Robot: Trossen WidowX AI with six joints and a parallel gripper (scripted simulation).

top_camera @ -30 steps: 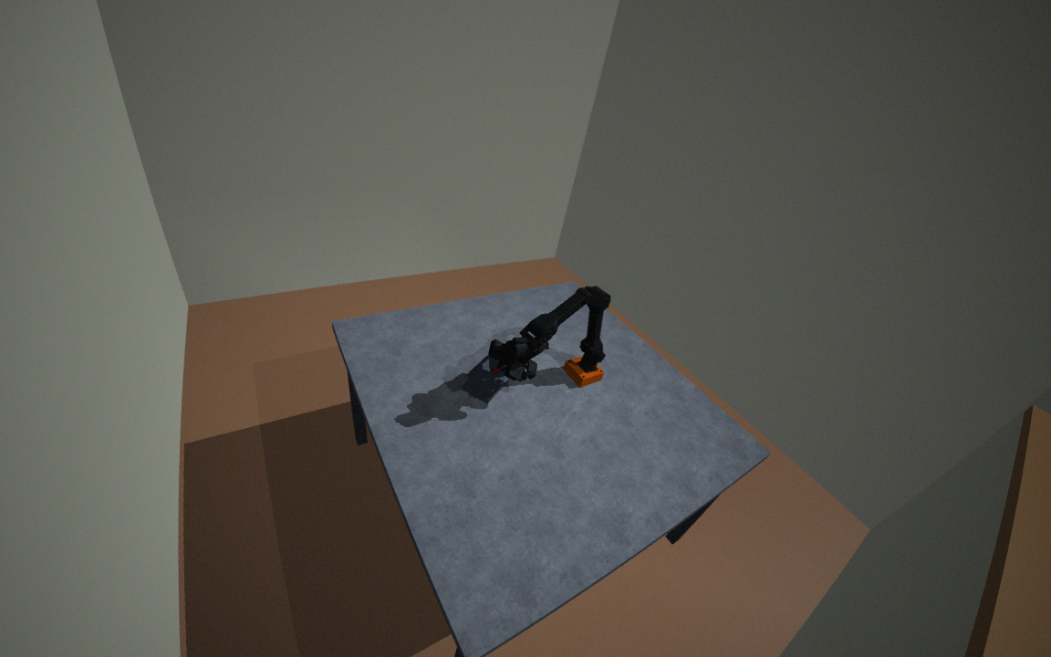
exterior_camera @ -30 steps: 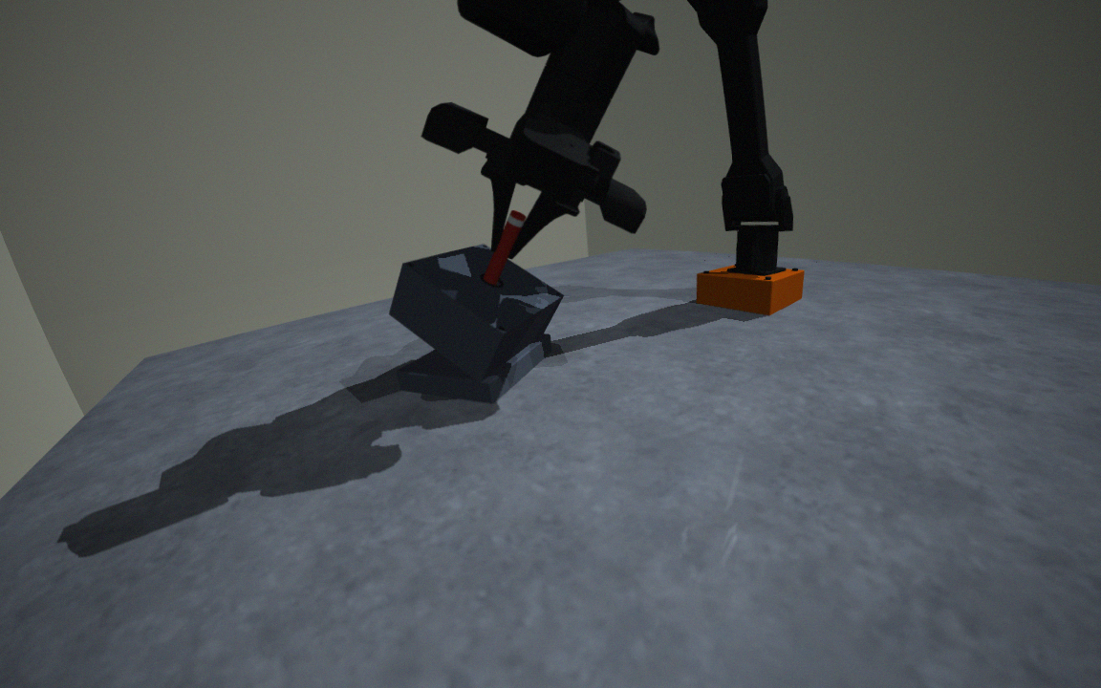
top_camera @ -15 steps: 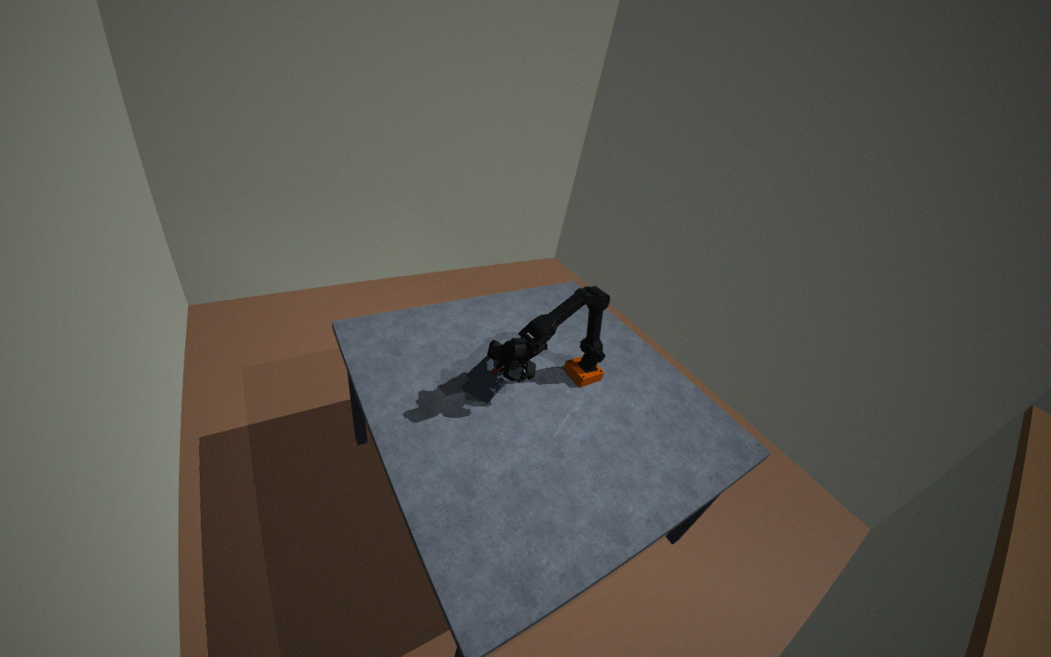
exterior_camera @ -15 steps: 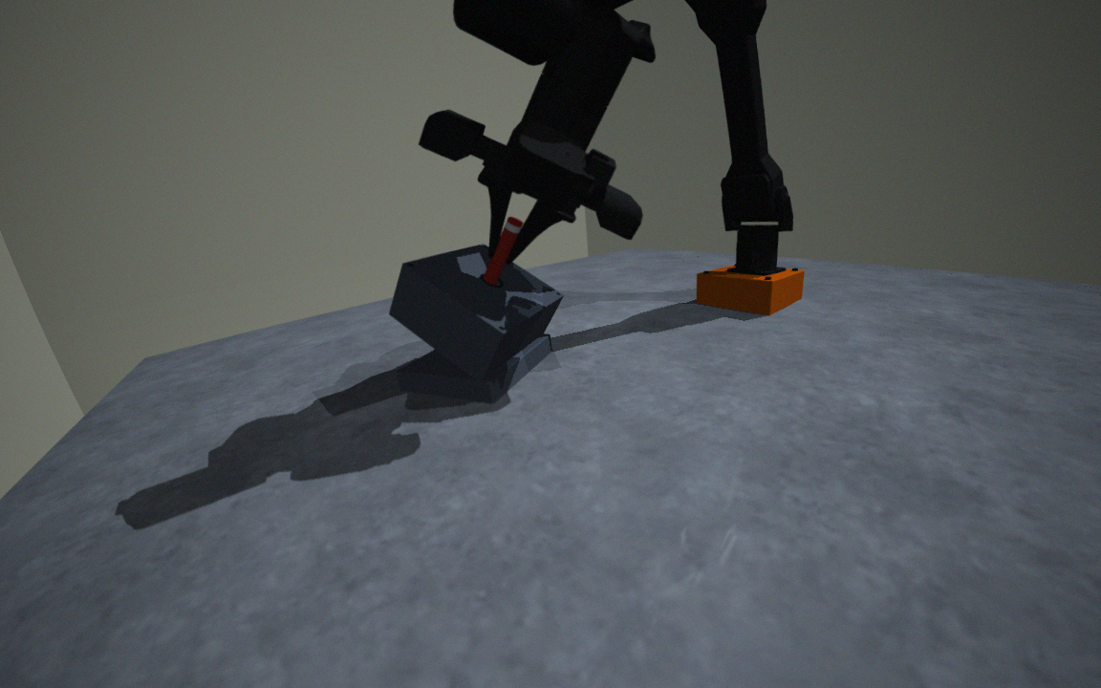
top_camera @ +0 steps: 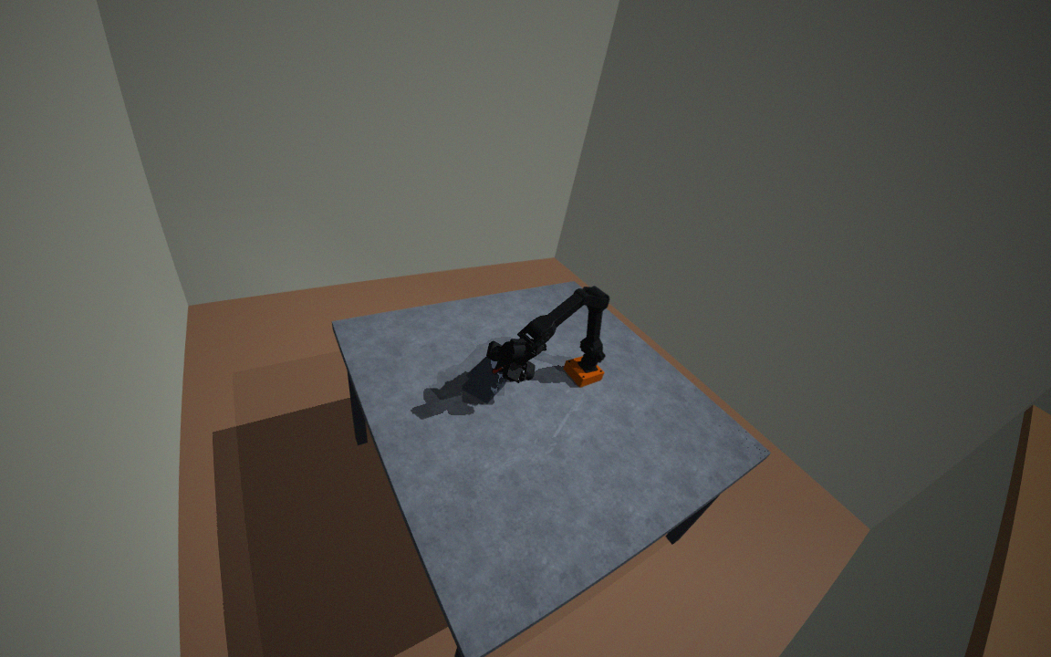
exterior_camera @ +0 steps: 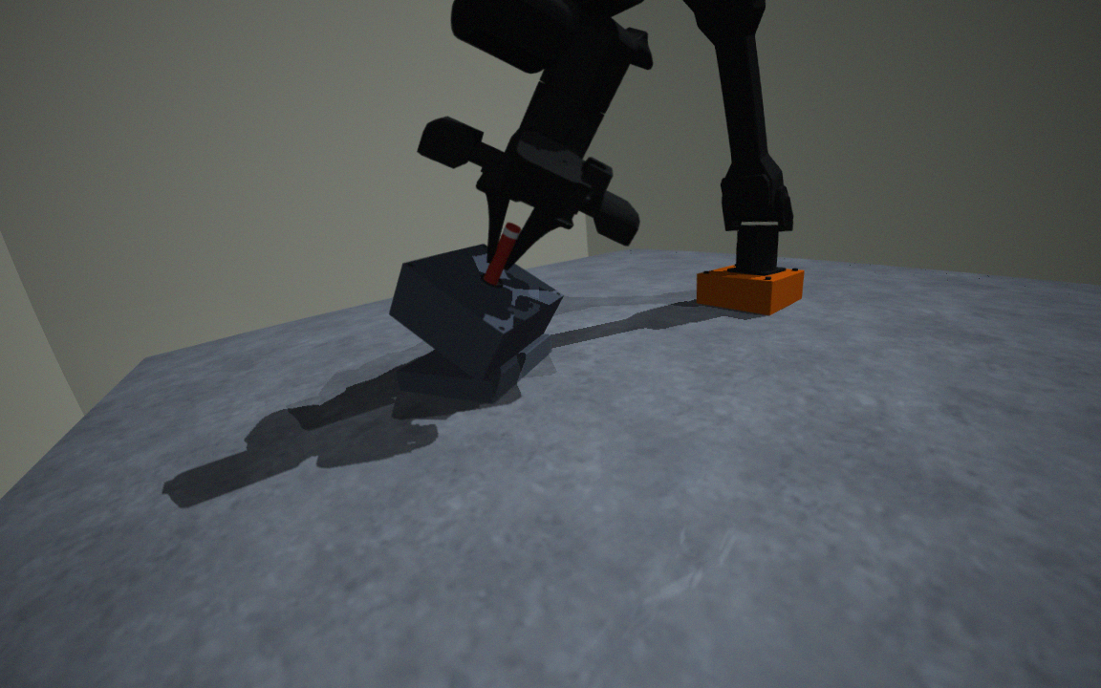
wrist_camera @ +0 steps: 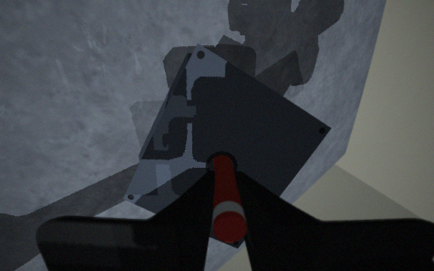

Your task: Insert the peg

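Now: gripper tip 10 mm to the right of the red round peg, 10 mm below it and 10 mm past it. The rest, counted from my gripper tip: dark grey sloped panel 40 mm below, 20 mm to the right, 10 mm ahead.
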